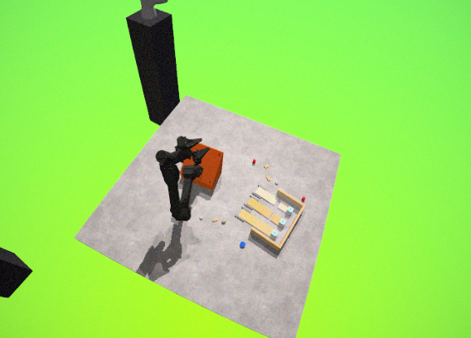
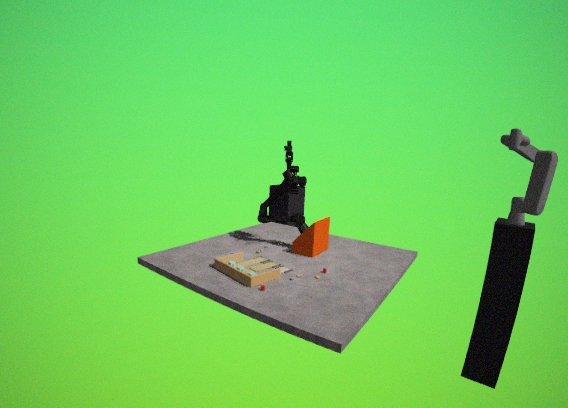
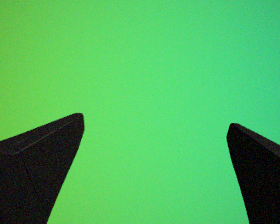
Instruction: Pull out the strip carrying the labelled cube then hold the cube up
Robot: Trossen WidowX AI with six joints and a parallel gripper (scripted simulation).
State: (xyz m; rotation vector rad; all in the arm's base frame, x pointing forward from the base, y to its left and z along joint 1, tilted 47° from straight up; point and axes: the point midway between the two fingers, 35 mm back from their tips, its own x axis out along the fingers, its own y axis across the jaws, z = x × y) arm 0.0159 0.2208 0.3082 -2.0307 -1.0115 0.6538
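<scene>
Right now the cross-hatched strip is 49 cm below my gripper tip, 34 cm ahead of it and 9 cm to the left of it. Also, from my gripper tip: blue piece: 49 cm below, 36 cm ahead, 17 cm to the right.
</scene>
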